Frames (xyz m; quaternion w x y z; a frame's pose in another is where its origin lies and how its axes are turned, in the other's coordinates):
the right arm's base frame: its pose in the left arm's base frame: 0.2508 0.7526 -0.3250 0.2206 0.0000 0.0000 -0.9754
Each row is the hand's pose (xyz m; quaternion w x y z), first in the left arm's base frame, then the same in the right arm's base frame.
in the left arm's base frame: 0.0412 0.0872 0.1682 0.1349 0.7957 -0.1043 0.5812
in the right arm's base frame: 0.4755 0.5104 0.4932 0.5371 -0.2773 -0.7531 -0.2598
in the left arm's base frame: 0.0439 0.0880 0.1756 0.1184 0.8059 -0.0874 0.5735
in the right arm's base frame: 0.4728 0.5109 0.5006 0.5332 -0.2630 -0.7668 -0.2420
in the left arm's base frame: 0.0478 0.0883 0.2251 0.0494 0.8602 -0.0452 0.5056
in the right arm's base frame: 0.4691 0.5123 0.5501 0.4822 -0.2338 -0.8290 -0.1597
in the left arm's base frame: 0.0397 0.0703 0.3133 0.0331 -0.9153 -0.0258 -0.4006
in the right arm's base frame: 0.4842 0.5251 0.6383 0.3980 -0.1767 -0.8984 -0.0561
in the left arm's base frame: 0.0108 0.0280 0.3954 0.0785 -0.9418 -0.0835 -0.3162
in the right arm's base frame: 0.5285 0.5508 0.7204 0.3257 -0.1263 -0.9370 0.0068
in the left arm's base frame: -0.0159 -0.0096 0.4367 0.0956 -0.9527 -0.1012 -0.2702
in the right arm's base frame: 0.5687 0.5733 0.7617 0.2846 -0.1114 -0.9515 0.0336
